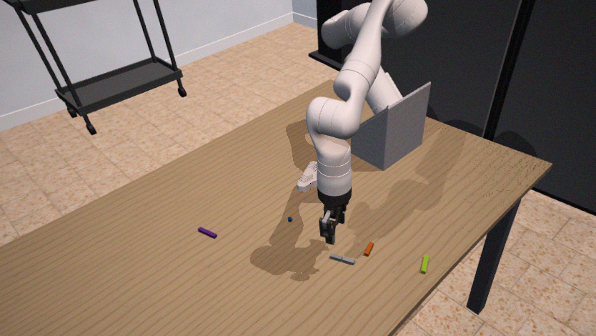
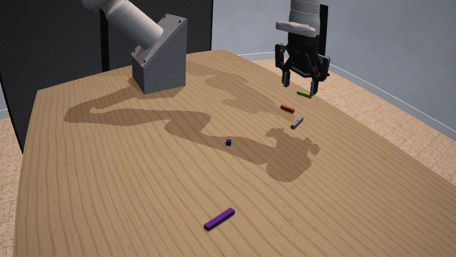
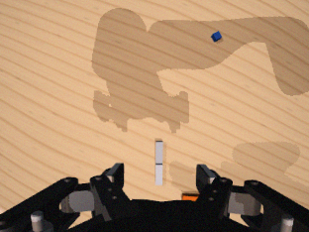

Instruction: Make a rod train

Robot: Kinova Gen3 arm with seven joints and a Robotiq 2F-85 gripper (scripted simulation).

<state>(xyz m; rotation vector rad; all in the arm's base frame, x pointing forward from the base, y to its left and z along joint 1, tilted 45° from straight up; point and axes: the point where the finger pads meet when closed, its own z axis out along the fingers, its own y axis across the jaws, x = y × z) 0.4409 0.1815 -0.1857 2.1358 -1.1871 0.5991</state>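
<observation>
The orange rod lies 80 mm behind my hand, 30 mm to the left of it and 100 mm below it. Round my hand: lime rod 150 mm behind, 150 mm to the left, 100 mm below; then purple rod 220 mm ahead, 290 mm to the right, 100 mm below; then blue rod 10 mm ahead, 190 mm to the right, 100 mm below.
</observation>
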